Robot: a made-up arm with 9 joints.
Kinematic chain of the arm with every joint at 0, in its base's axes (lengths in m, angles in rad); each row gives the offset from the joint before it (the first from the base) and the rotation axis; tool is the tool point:
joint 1: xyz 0 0 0.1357 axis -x
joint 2: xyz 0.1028 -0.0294 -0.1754 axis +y
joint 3: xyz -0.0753 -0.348 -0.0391 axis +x
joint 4: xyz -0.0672 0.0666 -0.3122 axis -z
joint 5: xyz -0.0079 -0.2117 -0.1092 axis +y
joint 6: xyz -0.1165 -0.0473 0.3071 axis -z
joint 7: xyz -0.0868 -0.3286 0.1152 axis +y
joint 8: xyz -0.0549 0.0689 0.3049 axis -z
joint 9: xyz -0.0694 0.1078 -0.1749 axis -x
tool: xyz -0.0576 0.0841 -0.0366
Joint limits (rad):
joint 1: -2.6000..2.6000
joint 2: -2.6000..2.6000
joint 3: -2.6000..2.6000
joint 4: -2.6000..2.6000
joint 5: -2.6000..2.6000
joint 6: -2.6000..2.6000
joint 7: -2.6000..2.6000
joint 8: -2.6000..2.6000
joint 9: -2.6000..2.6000
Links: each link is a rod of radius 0.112 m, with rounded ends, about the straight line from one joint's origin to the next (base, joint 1, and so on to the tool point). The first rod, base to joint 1, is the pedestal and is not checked.
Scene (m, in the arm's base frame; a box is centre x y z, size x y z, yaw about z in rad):
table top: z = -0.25
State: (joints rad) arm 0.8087 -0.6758 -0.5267 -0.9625 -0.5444 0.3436 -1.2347 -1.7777 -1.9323
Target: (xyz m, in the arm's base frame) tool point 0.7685 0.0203 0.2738
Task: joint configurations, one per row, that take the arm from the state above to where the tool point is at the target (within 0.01 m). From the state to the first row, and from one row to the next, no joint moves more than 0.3 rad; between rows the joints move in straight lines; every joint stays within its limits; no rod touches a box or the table.
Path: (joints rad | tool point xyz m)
1: 0.8515 -0.6821 -0.4690 -1.2296 -0.4855 0.1989 -1.2361 -1.8062 -1.9184 | 0.2643 -0.8319 0.9977
2: 0.8944 -0.6884 -0.4114 -1.4968 -0.4266 0.0541 -1.2375 -1.8347 -1.9045 | 0.5044 -0.5852 0.9715
3: 0.9372 -0.6947 -0.3537 -1.7639 -0.3677 -0.0906 -1.2389 -1.8631 -1.8906 | 0.6900 -0.3387 0.8219
4: 0.9801 -0.7010 -0.2961 -2.0310 -0.3088 -0.2354 -1.2403 -1.8916 -1.8767 | 0.7848 -0.1263 0.5748
5: 1.0229 -0.7073 -0.2384 -2.2982 -0.2499 -0.3801 -1.2416 -1.9201 -1.8628 | 0.7685 0.0203 0.2738

